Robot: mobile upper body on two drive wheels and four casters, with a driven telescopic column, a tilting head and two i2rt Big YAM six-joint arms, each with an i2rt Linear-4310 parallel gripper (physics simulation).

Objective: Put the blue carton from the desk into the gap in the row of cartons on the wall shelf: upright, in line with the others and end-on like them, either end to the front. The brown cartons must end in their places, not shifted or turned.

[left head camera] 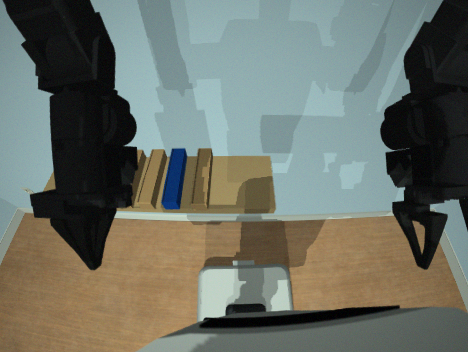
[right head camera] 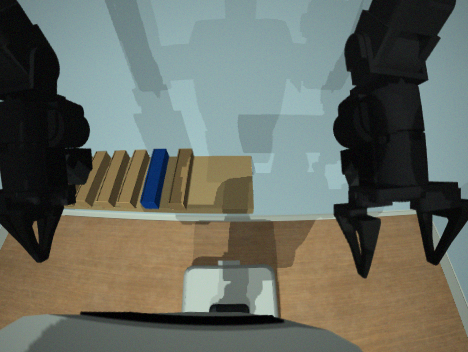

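The blue carton [left head camera: 175,180] [right head camera: 156,175] stands upright on the wall shelf [left head camera: 250,167] [right head camera: 215,167], end-on in the row. A brown carton [left head camera: 150,177] [right head camera: 133,175] stands at its left and another brown carton [left head camera: 202,175] [right head camera: 181,175] at its right, with a narrow space on each side; the right one looks slightly wider. More brown cartons [right head camera: 114,175] [right head camera: 95,175] stand farther left. My left gripper [left head camera: 94,266] [right head camera: 40,259] is shut and empty, left of the blue carton and apart from it. My right gripper [right head camera: 400,269] is open and empty, far right of the shelf.
The left arm [left head camera: 75,130] [right head camera: 30,125] hides the shelf's left end in both views. The blue wall [left head camera: 310,100] [right head camera: 285,100] stands behind the shelf, with arm shadows on it. The robot's pale base [left head camera: 212,285] [right head camera: 195,285] shows below, over the wood floor [left head camera: 150,280] [right head camera: 125,280].
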